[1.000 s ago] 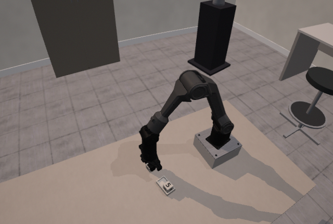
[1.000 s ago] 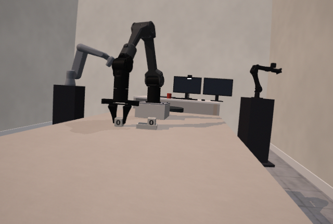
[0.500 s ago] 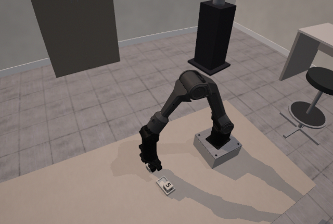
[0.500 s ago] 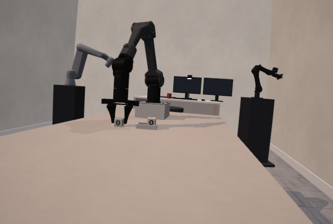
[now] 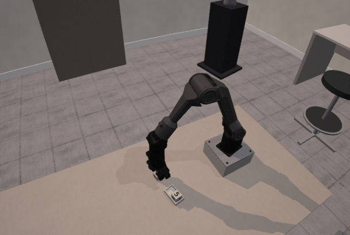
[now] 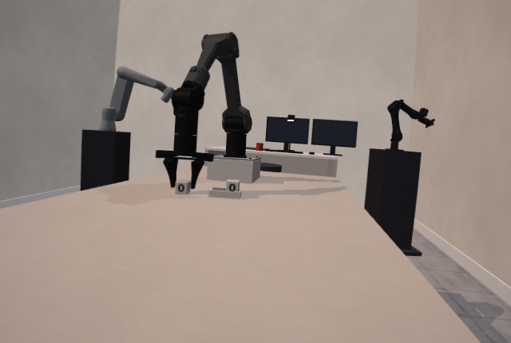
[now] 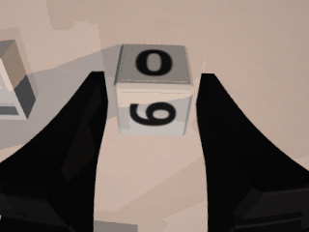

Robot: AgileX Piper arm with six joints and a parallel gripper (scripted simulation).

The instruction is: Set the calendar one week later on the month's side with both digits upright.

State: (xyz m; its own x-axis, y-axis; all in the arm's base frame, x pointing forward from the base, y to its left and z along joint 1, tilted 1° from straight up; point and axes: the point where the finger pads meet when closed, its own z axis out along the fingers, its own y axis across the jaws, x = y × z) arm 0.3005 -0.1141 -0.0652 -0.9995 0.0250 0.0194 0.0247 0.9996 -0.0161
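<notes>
The white number cube is right at my hand. From my hand the other things lie so: tray (110 mm to the left, 10 mm below).
</notes>
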